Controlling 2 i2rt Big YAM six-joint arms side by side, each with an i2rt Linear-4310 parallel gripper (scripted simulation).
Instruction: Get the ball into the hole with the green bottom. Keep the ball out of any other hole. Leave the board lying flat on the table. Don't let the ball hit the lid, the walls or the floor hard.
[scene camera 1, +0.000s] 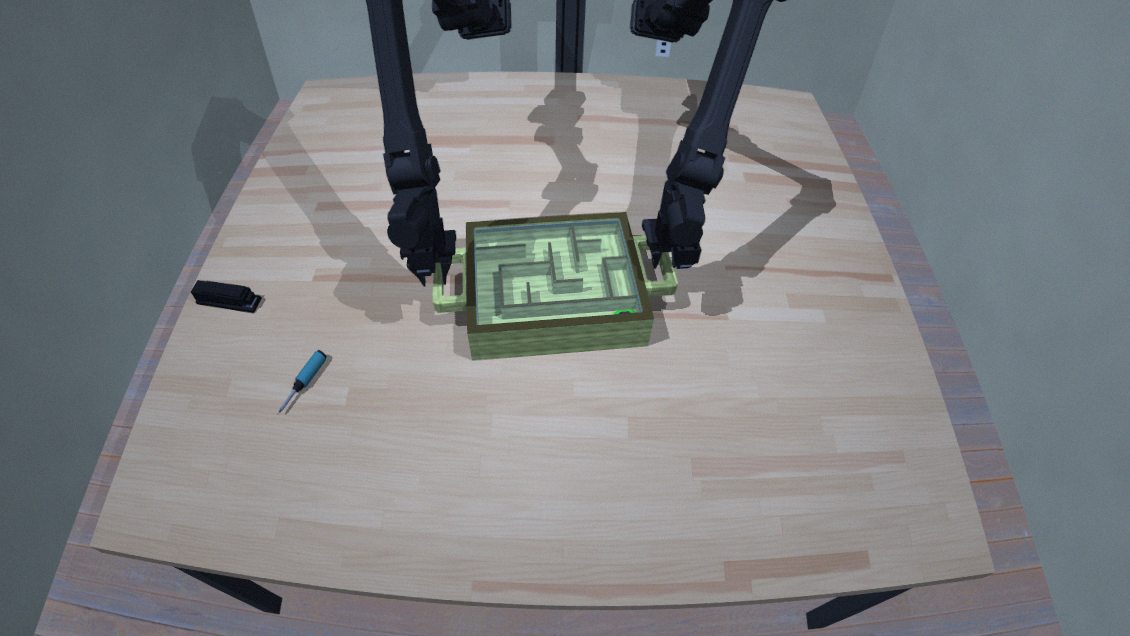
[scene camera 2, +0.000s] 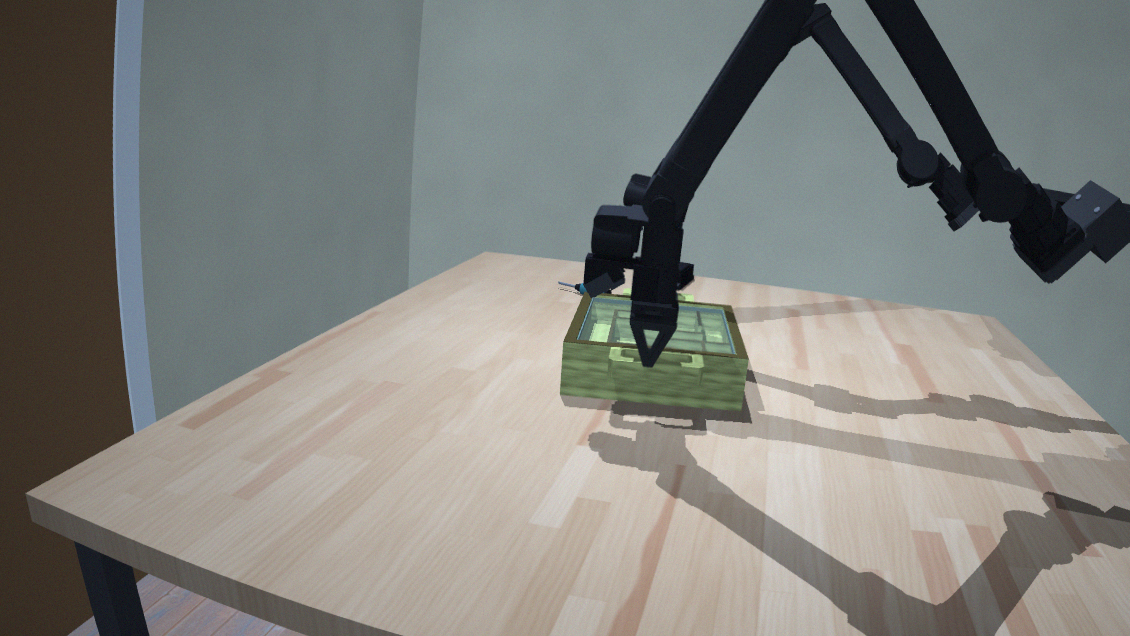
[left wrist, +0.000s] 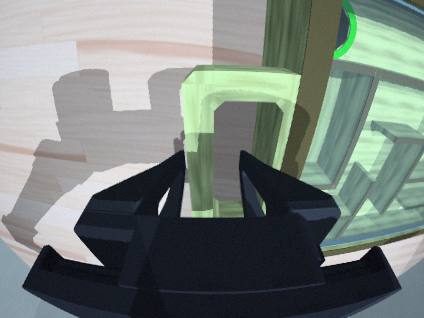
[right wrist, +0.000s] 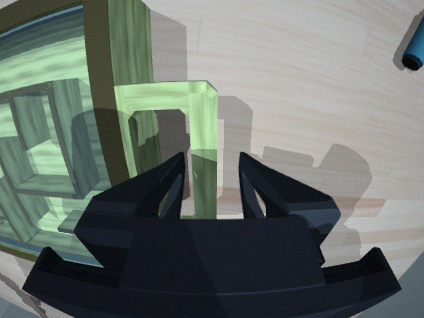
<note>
In view: my left gripper (scene camera 2: 647, 362), my right gripper (scene camera 1: 434, 283) and a black stapler (scene camera 1: 221, 295).
My left gripper shows as well in the left wrist view (left wrist: 212, 158). My right gripper is seen too in the right wrist view (right wrist: 211, 159). The left wrist view misses the black stapler: it is out of frame. The right wrist view misses the black stapler: it is out of frame.
</note>
